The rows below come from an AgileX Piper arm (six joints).
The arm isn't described. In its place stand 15 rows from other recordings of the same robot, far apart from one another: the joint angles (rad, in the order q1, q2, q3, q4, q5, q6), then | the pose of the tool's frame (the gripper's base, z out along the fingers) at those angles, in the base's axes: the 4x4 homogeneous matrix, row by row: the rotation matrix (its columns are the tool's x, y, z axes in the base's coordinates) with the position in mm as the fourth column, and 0 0 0 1 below.
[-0.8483 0.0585 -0.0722 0.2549 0.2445 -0.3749] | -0.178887 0.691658 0.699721 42.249; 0.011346 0.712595 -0.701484 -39.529; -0.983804 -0.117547 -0.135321 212.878; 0 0 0 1
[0.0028 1.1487 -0.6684 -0.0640 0.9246 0.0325] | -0.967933 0.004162 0.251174 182.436; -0.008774 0.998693 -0.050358 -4.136; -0.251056 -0.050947 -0.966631 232.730; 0 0 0 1
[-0.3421 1.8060 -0.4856 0.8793 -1.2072 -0.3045] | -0.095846 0.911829 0.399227 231.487; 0.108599 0.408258 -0.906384 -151.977; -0.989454 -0.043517 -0.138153 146.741; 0 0 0 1
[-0.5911 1.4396 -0.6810 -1.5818 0.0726 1.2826] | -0.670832 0.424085 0.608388 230.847; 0.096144 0.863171 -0.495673 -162.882; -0.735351 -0.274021 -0.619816 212.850; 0 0 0 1
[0.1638 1.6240 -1.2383 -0.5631 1.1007 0.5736] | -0.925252 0.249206 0.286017 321.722; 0.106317 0.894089 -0.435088 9.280; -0.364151 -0.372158 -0.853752 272.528; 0 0 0 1
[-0.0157 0.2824 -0.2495 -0.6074 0.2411 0.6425] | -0.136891 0.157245 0.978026 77.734; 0.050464 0.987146 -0.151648 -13.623; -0.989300 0.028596 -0.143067 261.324; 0 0 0 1
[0.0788 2.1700 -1.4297 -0.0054 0.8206 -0.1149] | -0.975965 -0.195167 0.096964 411.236; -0.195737 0.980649 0.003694 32.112; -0.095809 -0.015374 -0.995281 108.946; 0 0 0 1
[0.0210 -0.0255 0.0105 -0.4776 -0.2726 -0.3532] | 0.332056 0.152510 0.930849 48.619; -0.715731 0.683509 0.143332 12.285; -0.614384 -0.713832 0.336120 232.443; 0 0 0 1
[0.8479 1.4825 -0.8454 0.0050 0.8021 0.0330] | -0.672722 -0.726354 0.140905 170.827; -0.707422 0.687225 0.165152 194.130; -0.216792 0.011422 -0.976151 206.579; 0 0 0 1
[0.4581 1.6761 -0.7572 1.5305 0.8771 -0.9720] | -0.963092 -0.267915 0.026002 229.500; -0.110496 0.481589 0.869404 191.112; -0.245448 0.834442 -0.493418 184.364; 0 0 0 1
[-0.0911 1.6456 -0.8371 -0.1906 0.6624 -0.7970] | -0.661528 -0.727510 0.181964 277.902; -0.749634 0.648224 -0.133621 -36.034; -0.020743 -0.224800 -0.974184 163.999; 0 0 0 1
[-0.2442 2.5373 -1.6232 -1.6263 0.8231 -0.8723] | 0.158151 -0.941118 0.298807 454.434; -0.445554 -0.338073 -0.828968 -181.893; 0.881175 -0.002033 -0.472785 39.031; 0 0 0 1
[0.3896 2.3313 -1.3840 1.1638 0.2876 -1.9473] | -0.175158 -0.899163 0.401032 409.178; -0.819864 0.358737 0.446241 193.627; -0.545108 -0.250628 -0.800027 52.474; 0 0 0 1
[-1.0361 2.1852 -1.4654 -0.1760 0.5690 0.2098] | -0.419680 0.901552 0.105229 218.288; 0.827895 0.427739 -0.362808 -385.425; -0.372100 -0.065145 -0.925904 116.713; 0 0 0 1
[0.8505 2.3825 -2.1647 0.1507 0.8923 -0.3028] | -0.386714 -0.885811 0.256497 341.884; -0.751256 0.463912 0.469469 405.695; -0.534853 -0.011145 -0.844872 201.612; 0 0 0 1
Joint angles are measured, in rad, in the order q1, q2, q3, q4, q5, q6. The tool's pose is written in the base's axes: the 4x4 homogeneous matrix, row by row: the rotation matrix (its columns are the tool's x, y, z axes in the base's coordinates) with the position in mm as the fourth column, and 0 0 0 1 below. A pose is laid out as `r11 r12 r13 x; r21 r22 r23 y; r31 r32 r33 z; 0 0 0 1`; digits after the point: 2 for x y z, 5 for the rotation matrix.
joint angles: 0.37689 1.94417 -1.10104 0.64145 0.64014 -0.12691
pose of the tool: -0.99361 -0.03931 0.10583 322.51; 0.00962 0.90454 0.42627 162.63; -0.11249 0.42456 -0.89838 134.10; 0 0 0 1
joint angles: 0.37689 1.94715 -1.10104 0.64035 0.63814 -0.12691
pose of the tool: -0.99368 -0.03892 0.10527 322.72; 0.00950 0.90540 0.42445 162.57; -0.11183 0.42277 -0.89931 133.01; 0 0 0 1
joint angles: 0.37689 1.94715 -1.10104 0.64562 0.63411 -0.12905
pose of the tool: -0.99329 -0.03711 0.10953 323.11; 0.01327 0.90428 0.42674 162.78; -0.11489 0.42533 -0.89771 133.16; 0 0 0 1
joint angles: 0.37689 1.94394 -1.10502 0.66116 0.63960 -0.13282
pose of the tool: -0.99330 -0.03242 0.11097 323.54; 0.01961 0.89872 0.43809 163.93; -0.11393 0.43733 -0.89206 135.54; 0 0 0 1
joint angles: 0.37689 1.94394 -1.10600 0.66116 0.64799 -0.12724
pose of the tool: -0.99425 -0.02739 0.10348 323.00; 0.02101 0.89797 0.43956 164.12; -0.10496 0.43920 -0.89223 135.72; 0 0 0 1
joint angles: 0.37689 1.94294 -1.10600 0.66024 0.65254 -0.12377
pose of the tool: -0.99470 -0.02508 0.09975 322.57; 0.02149 0.89774 0.44000 164.12; -0.10058 0.43981 -0.89244 136.03; 0 0 0 1
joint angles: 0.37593 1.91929 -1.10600 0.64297 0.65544 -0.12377
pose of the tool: -0.99217 -0.04638 0.11600 322.01; 0.00928 0.89860 0.43867 162.85; -0.12458 0.43631 -0.89113 144.10; 0 0 0 1
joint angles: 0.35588 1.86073 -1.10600 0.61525 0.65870 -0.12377
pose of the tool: -0.98302 -0.07153 0.16901 323.09; 0.01025 0.89808 0.43971 154.39; -0.18323 0.43398 -0.88209 164.34; 0 0 0 1
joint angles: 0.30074 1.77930 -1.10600 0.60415 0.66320 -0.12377
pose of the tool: -0.96466 -0.06327 0.25578 326.33; 0.05954 0.89331 0.44549 134.53; -0.25668 0.44497 -0.85797 192.84; 0 0 0 1
